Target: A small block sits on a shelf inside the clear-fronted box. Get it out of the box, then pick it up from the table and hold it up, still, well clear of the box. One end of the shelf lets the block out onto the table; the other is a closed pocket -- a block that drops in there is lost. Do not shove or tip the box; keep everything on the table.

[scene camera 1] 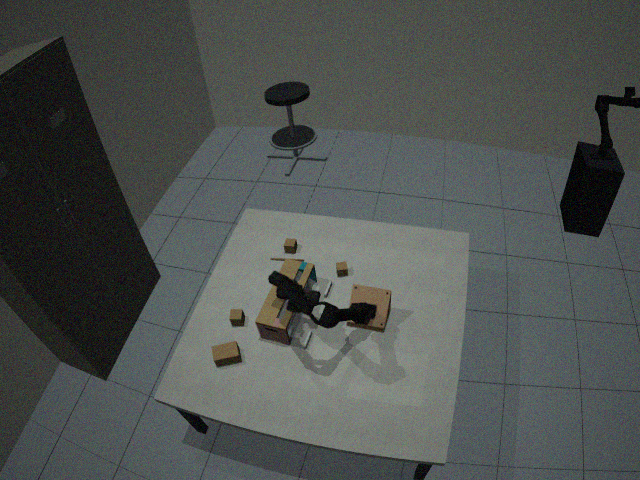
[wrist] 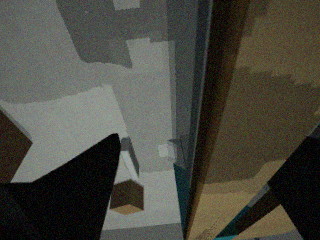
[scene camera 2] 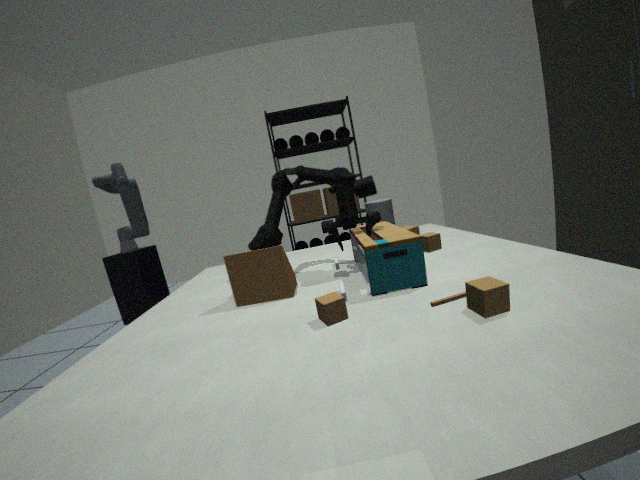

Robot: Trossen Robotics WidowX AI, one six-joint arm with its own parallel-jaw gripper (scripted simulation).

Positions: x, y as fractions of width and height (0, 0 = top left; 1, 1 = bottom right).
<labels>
A box shows in scene camera 1 (0.43, 0.67), in the wrist view (0.74, 0.34) and in scene camera 2 (0.61, 0.54).
</labels>
